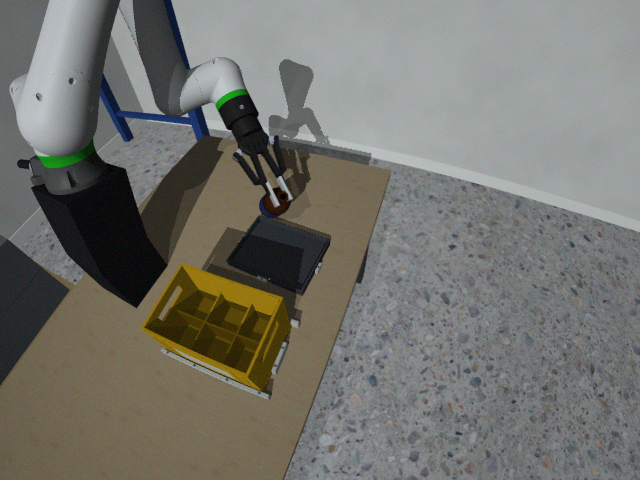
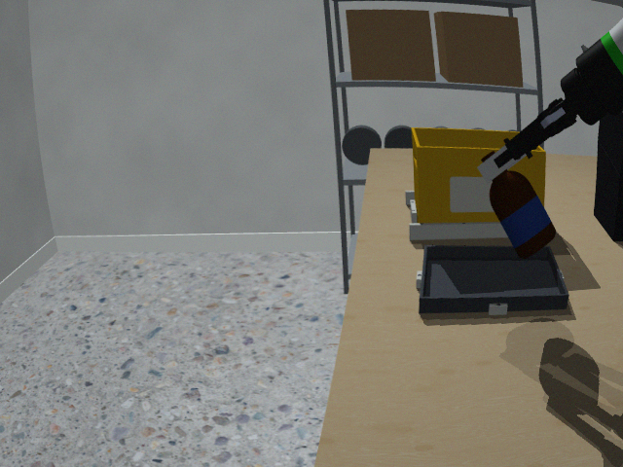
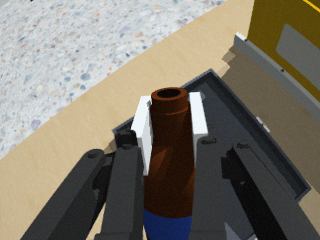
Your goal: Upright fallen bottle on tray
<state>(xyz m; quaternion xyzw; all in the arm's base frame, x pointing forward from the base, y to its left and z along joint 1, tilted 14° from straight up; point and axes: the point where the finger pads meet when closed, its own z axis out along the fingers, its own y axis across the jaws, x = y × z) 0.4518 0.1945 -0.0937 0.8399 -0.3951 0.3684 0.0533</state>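
Now: the brown bottle 2 cm behind my hand, 2 cm to the left of it and 5 cm below it. Round my hand: dark grey tray (1 cm behind, 5 cm to the right, 20 cm below); yellow crate (7 cm behind, 34 cm to the right, 13 cm below).
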